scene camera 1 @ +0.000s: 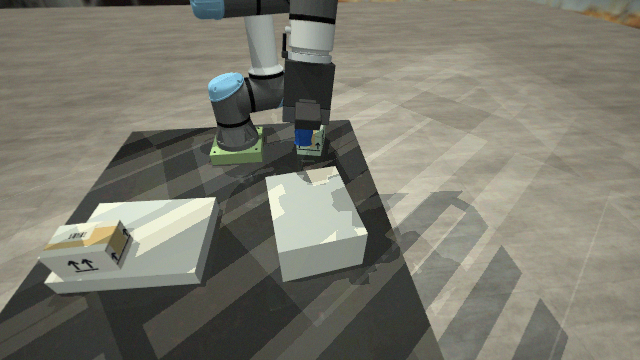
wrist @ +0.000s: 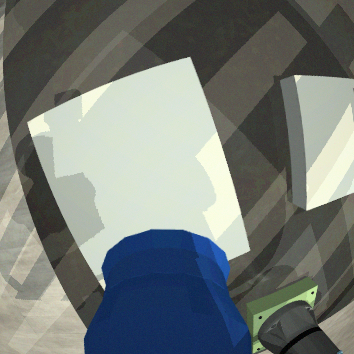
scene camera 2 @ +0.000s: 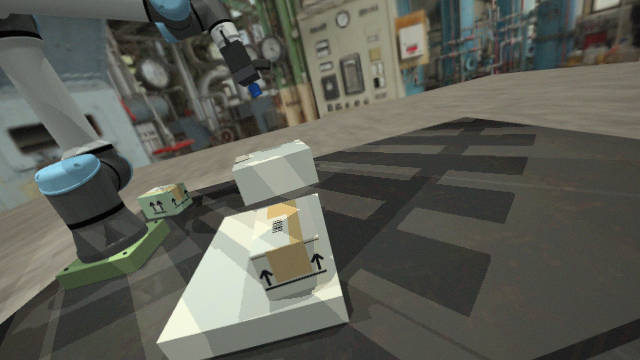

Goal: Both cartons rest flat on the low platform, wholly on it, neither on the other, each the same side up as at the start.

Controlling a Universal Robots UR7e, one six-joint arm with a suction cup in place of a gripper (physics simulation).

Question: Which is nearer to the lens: the low white platform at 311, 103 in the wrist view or the tall white block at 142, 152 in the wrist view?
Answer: The tall white block.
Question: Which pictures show the low white platform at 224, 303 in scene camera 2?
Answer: Scene camera 1, the wrist view and scene camera 2: all of them.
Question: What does the tall white block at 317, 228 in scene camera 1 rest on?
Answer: The table.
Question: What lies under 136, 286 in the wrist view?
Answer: My suction cup.
